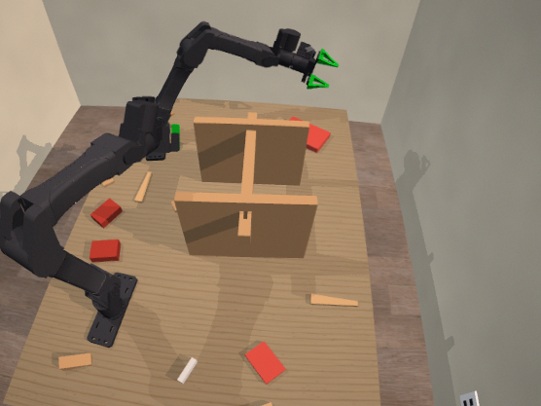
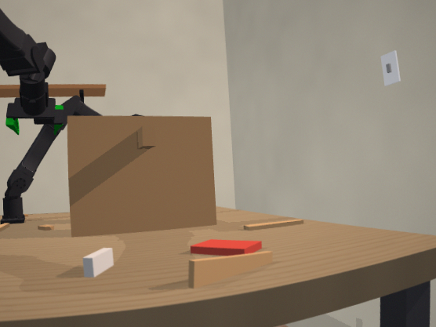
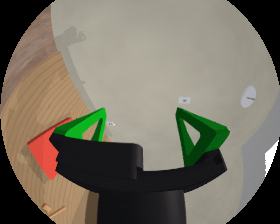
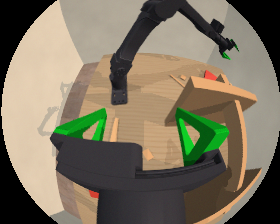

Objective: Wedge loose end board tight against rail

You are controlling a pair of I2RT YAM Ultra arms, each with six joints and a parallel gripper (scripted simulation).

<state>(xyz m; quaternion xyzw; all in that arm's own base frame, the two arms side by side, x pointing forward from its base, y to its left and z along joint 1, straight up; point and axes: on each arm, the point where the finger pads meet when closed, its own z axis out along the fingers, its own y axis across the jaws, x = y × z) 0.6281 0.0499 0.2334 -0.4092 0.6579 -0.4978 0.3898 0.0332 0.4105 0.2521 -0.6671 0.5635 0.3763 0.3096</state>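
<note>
My right hand is 250 mm short of the light wooden rail, 70 mm to the left of it and 50 mm above it. Round my right hand: white block (110 mm ahead, 540 mm to the right, 240 mm below).
Right now the light wooden rail is 43 cm to the right of my left hand, 27 cm behind it and 4 cm below it. From my left hand the other things lie so: white block (90 cm to the right, 40 cm behind, 22 cm below).
</note>
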